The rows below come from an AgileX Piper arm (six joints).
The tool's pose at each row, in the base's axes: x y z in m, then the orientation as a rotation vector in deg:
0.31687, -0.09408, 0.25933, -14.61, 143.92, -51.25
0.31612, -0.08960, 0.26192, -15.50, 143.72, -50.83
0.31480, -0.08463, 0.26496, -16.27, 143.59, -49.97
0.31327, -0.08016, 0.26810, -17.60, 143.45, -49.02
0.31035, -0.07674, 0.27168, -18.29, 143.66, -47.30
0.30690, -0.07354, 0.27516, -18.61, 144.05, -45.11
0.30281, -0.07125, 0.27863, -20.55, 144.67, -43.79
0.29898, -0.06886, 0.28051, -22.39, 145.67, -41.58
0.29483, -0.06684, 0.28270, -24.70, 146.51, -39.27
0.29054, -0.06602, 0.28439, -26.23, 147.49, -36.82
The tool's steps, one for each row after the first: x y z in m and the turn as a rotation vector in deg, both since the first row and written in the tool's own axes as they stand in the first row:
-0.00170, 0.00182, -0.00460, -0.36, -0.46, -0.47
-0.00321, 0.00375, -0.01004, -1.01, -0.98, -0.76
-0.00442, 0.00524, -0.01539, -1.81, -1.61, -1.41
-0.00423, 0.00566, -0.02112, -3.10, -2.06, -1.50
-0.00347, 0.00598, -0.02691, -4.69, -2.42, -1.25
-0.00185, 0.00562, -0.03250, -6.07, -2.51, -2.40
0.00008, 0.00635, -0.03694, -8.12, -2.47, -3.35
0.00229, 0.00660, -0.04154, -10.27, -2.60, -4.58
0.00519, 0.00624, -0.04520, -12.40, -2.50, -5.28

